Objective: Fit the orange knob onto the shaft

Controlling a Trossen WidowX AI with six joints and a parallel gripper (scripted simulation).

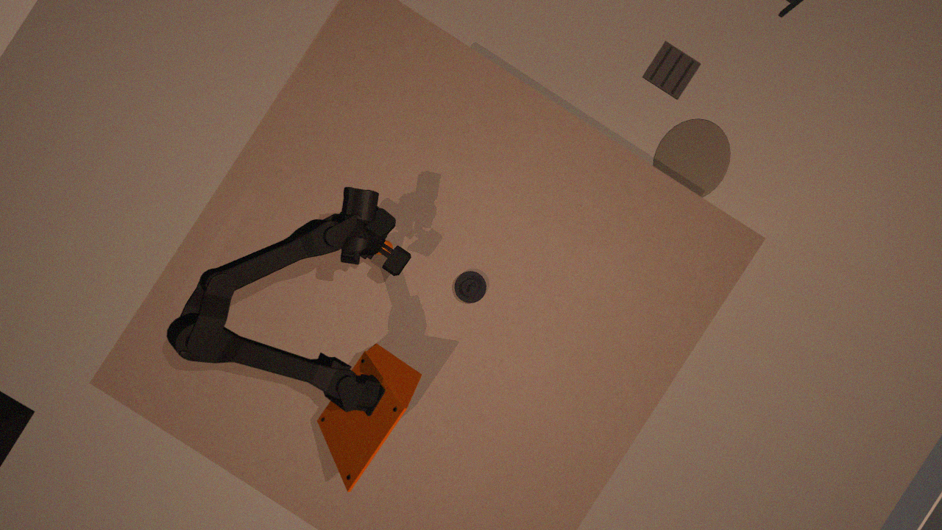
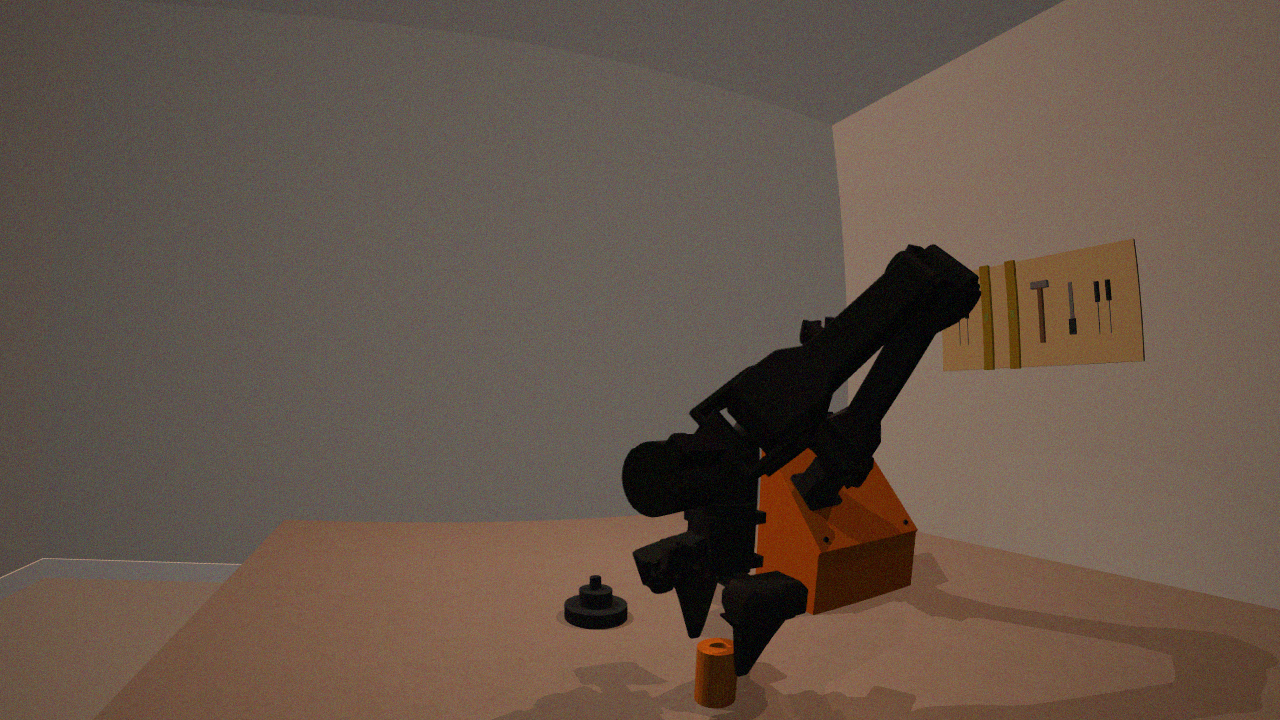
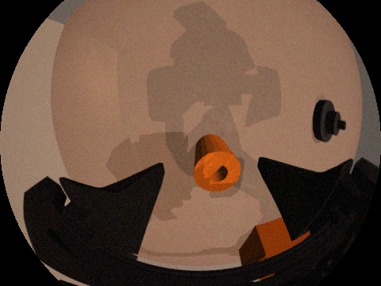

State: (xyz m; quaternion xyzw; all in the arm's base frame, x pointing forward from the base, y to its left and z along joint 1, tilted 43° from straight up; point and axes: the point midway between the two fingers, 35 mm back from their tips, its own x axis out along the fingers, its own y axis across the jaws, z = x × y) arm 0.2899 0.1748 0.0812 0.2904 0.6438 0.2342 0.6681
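Now: the orange knob 20 mm below my gripper tip. Round my gripper tip: round pedestal 30 mm ahead, 250 mm to the right, 20 mm below.
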